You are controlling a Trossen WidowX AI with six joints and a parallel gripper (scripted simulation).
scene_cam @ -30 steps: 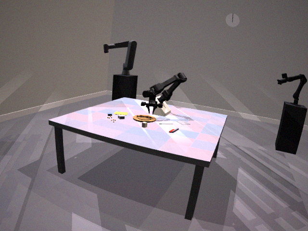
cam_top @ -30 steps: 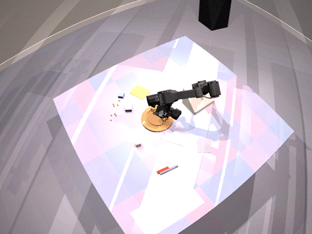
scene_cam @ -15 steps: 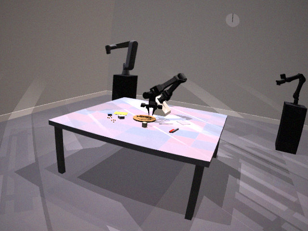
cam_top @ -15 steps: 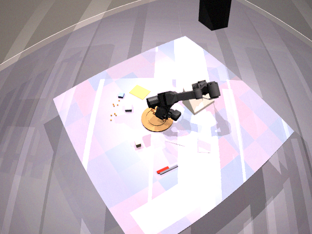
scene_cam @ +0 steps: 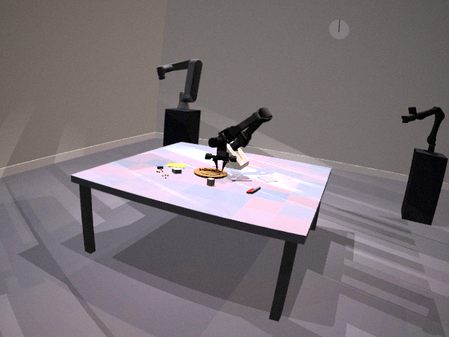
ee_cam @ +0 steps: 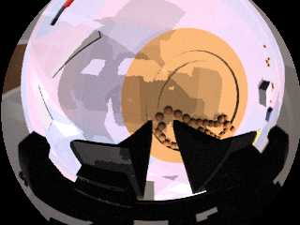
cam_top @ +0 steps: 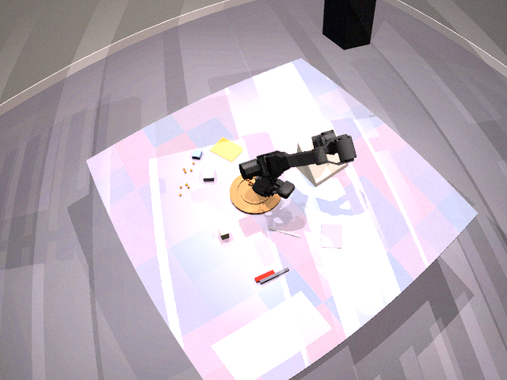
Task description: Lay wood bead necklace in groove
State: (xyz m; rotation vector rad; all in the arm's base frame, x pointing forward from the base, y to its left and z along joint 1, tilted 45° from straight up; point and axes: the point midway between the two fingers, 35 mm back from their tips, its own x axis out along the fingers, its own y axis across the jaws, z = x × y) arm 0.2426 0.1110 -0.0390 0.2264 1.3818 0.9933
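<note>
Right now my gripper tip is 40 mm to the left of the round bead board, 40 mm short of it and 10 mm above it. From my gripper tip the other things lie so: cream cube 220 mm ahead, 70 mm to the left; white block 200 mm to the right, 160 mm ahead; thin rod 170 mm to the left, 30 mm ahead, 10 mm below.
</note>
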